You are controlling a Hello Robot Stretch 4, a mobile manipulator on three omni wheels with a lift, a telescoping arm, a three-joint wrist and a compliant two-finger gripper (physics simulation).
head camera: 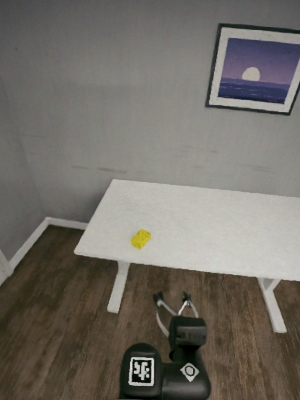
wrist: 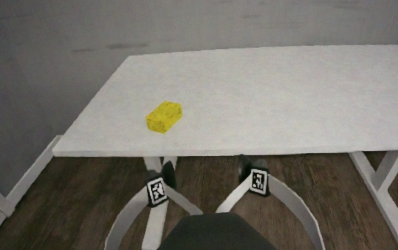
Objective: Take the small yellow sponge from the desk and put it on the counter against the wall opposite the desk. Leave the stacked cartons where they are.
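Observation:
A small yellow sponge lies flat near the left end of the white desk, towards its front edge. My gripper is open, with its two fingertips wide apart and floor showing between them. It is in front of the desk's front edge, to the right of the sponge and apart from it. The counter and the stacked cartons do not show in these views.
The desk's white legs stand on the dark wooden floor. A grey wall rises behind the desk, with a framed picture at the upper right. A side wall with a white baseboard is at the left.

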